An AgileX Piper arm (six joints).
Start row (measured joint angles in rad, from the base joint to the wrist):
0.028, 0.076, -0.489, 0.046, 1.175, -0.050
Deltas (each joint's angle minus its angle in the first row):
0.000, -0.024, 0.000, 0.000, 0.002, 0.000
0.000, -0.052, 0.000, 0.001, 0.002, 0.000
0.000, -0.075, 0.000, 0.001, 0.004, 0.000
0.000, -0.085, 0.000, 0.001, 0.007, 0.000
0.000, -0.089, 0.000, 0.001, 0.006, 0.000
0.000, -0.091, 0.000, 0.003, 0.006, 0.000
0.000, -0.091, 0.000, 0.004, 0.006, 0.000
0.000, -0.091, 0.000, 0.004, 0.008, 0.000
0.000, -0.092, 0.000, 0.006, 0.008, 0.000
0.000, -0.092, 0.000, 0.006, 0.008, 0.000
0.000, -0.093, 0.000, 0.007, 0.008, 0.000
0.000, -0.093, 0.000, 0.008, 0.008, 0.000
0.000, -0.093, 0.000, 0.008, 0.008, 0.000
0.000, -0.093, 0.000, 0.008, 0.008, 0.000
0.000, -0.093, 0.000, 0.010, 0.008, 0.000
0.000, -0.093, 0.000, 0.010, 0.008, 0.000
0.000, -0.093, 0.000, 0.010, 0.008, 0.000
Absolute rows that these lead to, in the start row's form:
0.028, 0.052, -0.489, 0.046, 1.177, -0.050
0.028, 0.024, -0.489, 0.047, 1.177, -0.050
0.028, 0.001, -0.489, 0.047, 1.179, -0.050
0.028, -0.009, -0.489, 0.047, 1.182, -0.050
0.028, -0.013, -0.489, 0.047, 1.181, -0.050
0.028, -0.015, -0.489, 0.049, 1.181, -0.050
0.028, -0.015, -0.489, 0.050, 1.181, -0.050
0.028, -0.015, -0.489, 0.050, 1.183, -0.050
0.028, -0.016, -0.489, 0.052, 1.183, -0.050
0.028, -0.016, -0.489, 0.052, 1.183, -0.050
0.028, -0.017, -0.489, 0.053, 1.183, -0.050
0.028, -0.017, -0.489, 0.054, 1.183, -0.050
0.028, -0.017, -0.489, 0.054, 1.183, -0.050
0.028, -0.017, -0.489, 0.054, 1.183, -0.050
0.028, -0.017, -0.489, 0.056, 1.183, -0.050
0.028, -0.017, -0.489, 0.056, 1.183, -0.050
0.028, -0.017, -0.489, 0.056, 1.183, -0.050

